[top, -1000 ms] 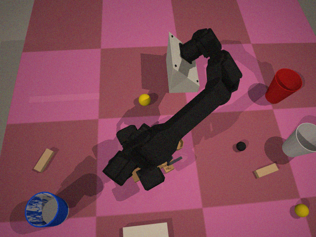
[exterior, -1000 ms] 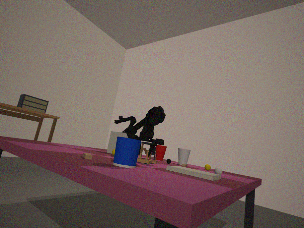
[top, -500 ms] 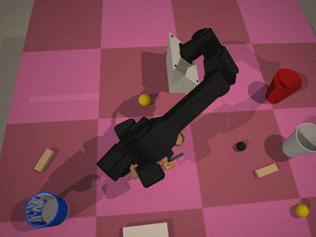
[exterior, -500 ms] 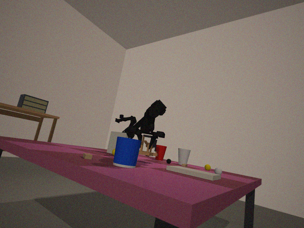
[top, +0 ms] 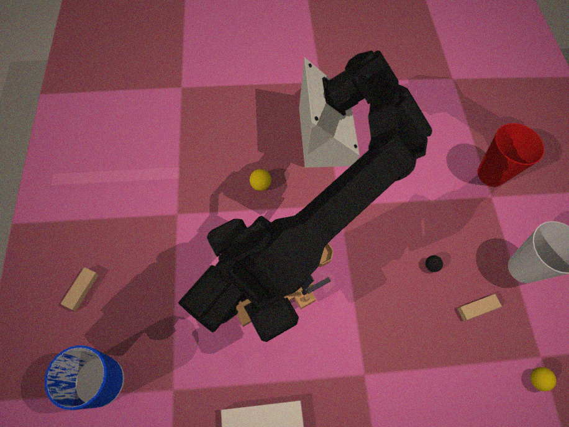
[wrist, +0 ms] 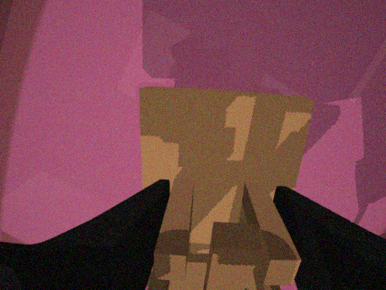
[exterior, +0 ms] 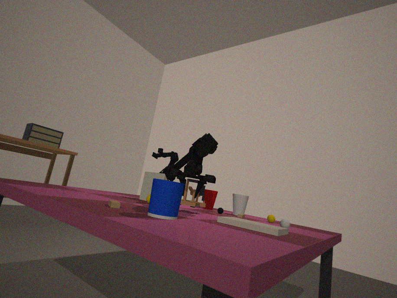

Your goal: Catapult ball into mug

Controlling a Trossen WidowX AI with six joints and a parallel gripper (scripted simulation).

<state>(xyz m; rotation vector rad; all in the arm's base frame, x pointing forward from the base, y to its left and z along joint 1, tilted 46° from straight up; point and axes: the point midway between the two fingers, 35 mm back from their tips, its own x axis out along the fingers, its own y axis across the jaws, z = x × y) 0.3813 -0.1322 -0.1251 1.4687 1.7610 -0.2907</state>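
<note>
Right now my gripper tip is 4 cm past the black ball, 34 cm to the right of it and 5 cm above it. Round my gripper tip: white slab 28 cm ahead, 1 cm to the left, 5 cm below; wooden catapult 2 cm behind, 6 cm to the left, 2 cm above; yellow ball 24 cm behind, 3 cm to the left, 4 cm below.
</note>
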